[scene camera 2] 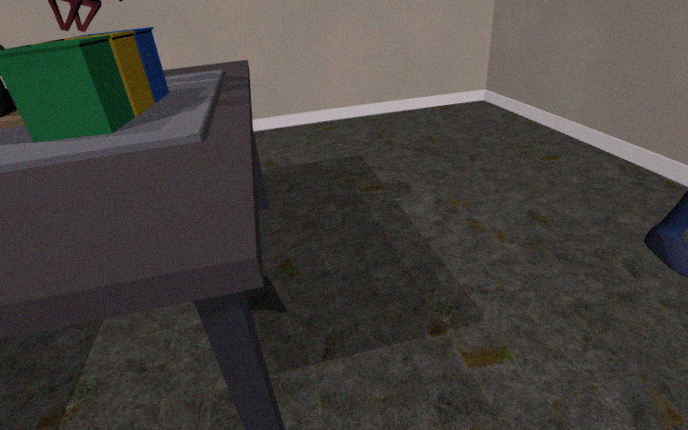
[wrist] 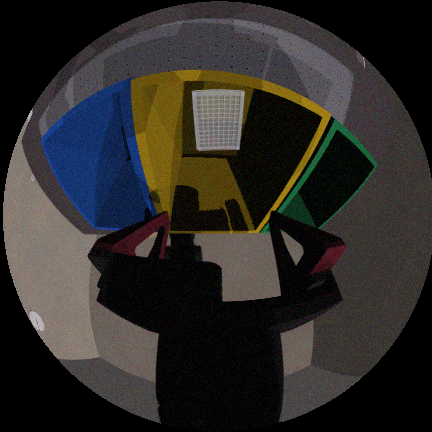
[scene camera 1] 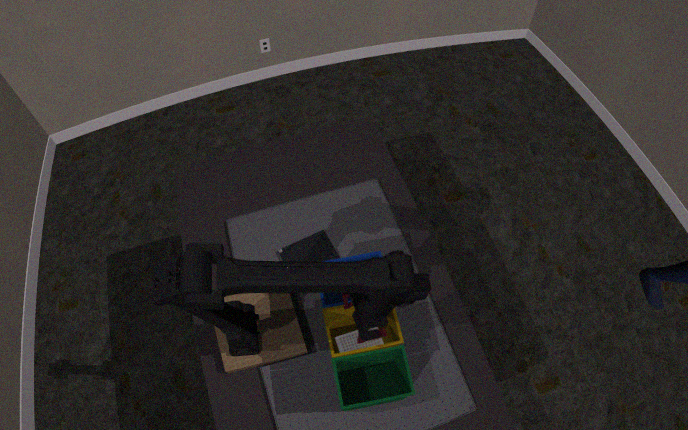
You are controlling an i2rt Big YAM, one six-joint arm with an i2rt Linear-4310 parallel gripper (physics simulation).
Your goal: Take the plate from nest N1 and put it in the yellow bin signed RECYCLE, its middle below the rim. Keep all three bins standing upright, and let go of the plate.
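Frame: origin at the arm's base, x ahead, y left, z up, level; metres.
Where they show: gripper, fingertip midpoint: (scene camera 2: 73, 30) (wrist: 218, 216) (scene camera 1: 353, 325); arm's base, link origin: (scene camera 2: 0, 111) (scene camera 1: 243, 335).
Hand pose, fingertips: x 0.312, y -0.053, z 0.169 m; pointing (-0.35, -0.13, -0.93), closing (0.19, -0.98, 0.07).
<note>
Things, the pixels of their top centre, and the offset from my fingertips.
- white gridded plate, top centre: (wrist: 218, 121) (scene camera 1: 360, 343) dx +0.023, dy -0.008, dz -0.178 m
- yellow bin, top centre: (wrist: 223, 185) (scene camera 1: 362, 325) (scene camera 2: 85, 36) dx +0.024, dy -0.001, dz -0.015 m
- blue bin, top centre: (wrist: 93, 188) (scene camera 1: 352, 278) (scene camera 2: 110, 32) dx +0.018, dy +0.129, dz -0.015 m
- green bin, top centre: (wrist: 326, 198) (scene camera 1: 373, 376) (scene camera 2: 51, 42) dx +0.029, dy -0.134, dz -0.015 m
- dark flat object, top centre: (scene camera 1: 308, 254) dx -0.091, dy +0.298, dz -0.180 m
The white gridded plate (scene camera 1: 347, 341) (wrist: 218, 120) lies low inside the yellow bin (scene camera 1: 399, 327) (scene camera 2: 130, 65) (wrist: 160, 120), below its rim, near the far wall in the wrist view. My gripper (scene camera 1: 362, 319) (scene camera 2: 74, 28) (wrist: 218, 216) is open and empty, its red-and-black fingers wide apart above the yellow bin and clear of the plate. In scene camera 1 the gripper hides part of the plate. The bin stands upright; its RECYCLE sign cannot be read. Nest N1 cannot be made out.
A blue bin (scene camera 1: 332, 299) (scene camera 2: 151, 63) (wrist: 85, 170) and a green bin (scene camera 1: 374, 380) (scene camera 2: 50, 93) stand upright on either side. A tan board (scene camera 1: 286, 349) lies near the arm base, and a dark flat object (scene camera 1: 309, 246) lies behind the arm. A person's blue foot (scene camera 1: 653, 291) (scene camera 2: 668, 245) shows at right.
</note>
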